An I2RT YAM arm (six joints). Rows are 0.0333 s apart.
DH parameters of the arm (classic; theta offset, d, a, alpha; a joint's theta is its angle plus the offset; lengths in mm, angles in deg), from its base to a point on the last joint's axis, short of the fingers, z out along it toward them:
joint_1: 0 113.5 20 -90
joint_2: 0 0 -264 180
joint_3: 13.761 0 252.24 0
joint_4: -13.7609 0 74 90
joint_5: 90 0 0 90
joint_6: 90 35.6 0 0
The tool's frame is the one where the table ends.
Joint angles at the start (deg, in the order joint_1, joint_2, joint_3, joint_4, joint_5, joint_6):
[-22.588, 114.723, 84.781, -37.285, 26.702, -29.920]
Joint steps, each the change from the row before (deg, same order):
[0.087, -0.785, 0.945, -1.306, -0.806, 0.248]
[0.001, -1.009, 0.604, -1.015, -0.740, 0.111]
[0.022, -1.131, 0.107, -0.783, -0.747, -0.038]
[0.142, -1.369, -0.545, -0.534, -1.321, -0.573]
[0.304, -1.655, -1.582, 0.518, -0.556, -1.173]
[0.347, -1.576, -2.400, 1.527, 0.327, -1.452]
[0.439, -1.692, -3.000, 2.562, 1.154, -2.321]
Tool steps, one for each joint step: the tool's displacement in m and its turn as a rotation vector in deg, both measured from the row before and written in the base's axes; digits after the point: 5 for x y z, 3 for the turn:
[0.00000, 0.00117, 0.00894, 0.561, -0.811, 0.197]
[-0.00122, 0.00096, 0.00901, 0.417, -0.872, 0.204]
[-0.00237, 0.00161, 0.00748, 0.449, -0.661, 0.358]
[-0.00351, 0.00335, 0.00575, 0.889, -0.431, 1.165]
[-0.00463, 0.00453, 0.00322, -0.005, -0.145, 1.519]
[-0.00509, 0.00442, -0.00068, -0.862, 0.192, 1.416]
[-0.00532, 0.00458, -0.00214, -1.965, 0.418, 1.831]

